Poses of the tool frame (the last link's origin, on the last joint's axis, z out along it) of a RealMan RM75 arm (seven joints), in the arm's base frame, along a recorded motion.
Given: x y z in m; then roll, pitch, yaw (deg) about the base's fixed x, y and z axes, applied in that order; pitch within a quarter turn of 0, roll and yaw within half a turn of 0.
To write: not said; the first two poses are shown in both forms.
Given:
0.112 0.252 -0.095 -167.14 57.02 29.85
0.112 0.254 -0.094 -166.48 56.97 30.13
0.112 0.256 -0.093 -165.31 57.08 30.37
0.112 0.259 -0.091 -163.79 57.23 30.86
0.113 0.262 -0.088 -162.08 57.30 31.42
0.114 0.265 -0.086 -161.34 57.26 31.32
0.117 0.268 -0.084 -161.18 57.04 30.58
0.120 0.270 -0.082 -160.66 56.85 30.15
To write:
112 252 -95 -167.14 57.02 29.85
112 254 -94 -166.48 56.97 30.13
112 256 -93 -165.31 57.08 30.37
112 259 -91 -163.79 57.23 30.86
113 262 -88 -162.08 57.30 31.42
114 265 -86 -161.34 57.26 31.32
117 268 -84 -161.18 57.04 30.58
120 270 -82 -160.66 56.85 30.15

